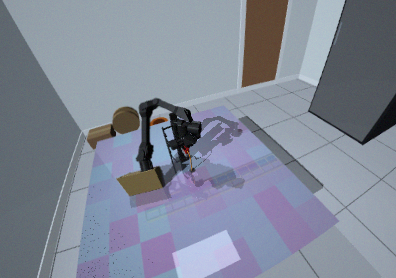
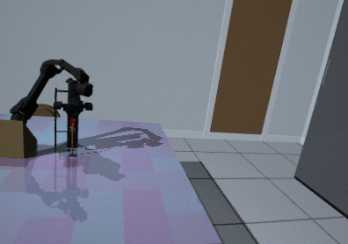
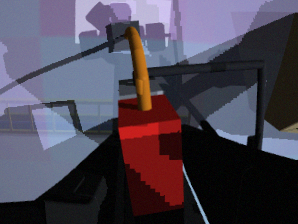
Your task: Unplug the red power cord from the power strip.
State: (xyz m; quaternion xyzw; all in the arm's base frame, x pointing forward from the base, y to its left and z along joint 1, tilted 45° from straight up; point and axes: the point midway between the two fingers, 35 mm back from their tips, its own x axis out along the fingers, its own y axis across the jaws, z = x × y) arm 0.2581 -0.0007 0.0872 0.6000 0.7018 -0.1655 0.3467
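The red plug lies 10 mm behind my gripper tip and 30 mm to the left of it.
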